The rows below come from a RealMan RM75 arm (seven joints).
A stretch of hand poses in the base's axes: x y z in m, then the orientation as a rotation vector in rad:
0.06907 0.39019 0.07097 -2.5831 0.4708 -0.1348
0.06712 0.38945 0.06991 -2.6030 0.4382 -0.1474
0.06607 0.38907 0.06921 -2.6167 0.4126 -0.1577
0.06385 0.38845 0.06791 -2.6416 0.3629 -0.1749
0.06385 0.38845 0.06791 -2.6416 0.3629 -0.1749
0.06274 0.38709 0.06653 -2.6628 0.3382 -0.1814
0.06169 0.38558 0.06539 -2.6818 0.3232 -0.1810
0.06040 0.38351 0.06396 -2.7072 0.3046 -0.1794
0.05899 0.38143 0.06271 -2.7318 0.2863 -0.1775
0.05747 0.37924 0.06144 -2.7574 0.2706 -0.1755
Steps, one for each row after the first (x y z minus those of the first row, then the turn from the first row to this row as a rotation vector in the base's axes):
-0.00195 -0.00074 -0.00106 -0.0182 -0.0120 0.0223
-0.00300 -0.00112 -0.00176 -0.0309 -0.0219 0.0394
-0.00522 -0.00174 -0.00306 -0.0542 -0.0393 0.0729
-0.00522 -0.00174 -0.00306 -0.0542 -0.0393 0.0729
-0.00633 -0.00310 -0.00444 -0.0744 -0.0447 0.0903
-0.00738 -0.00461 -0.00558 -0.0919 -0.0437 0.1019
-0.00867 -0.00668 -0.00701 -0.1154 -0.0414 0.1165
-0.01008 -0.00876 -0.00826 -0.1381 -0.0390 0.1307
-0.01160 -0.01095 -0.00953 -0.1621 -0.0357 0.1430

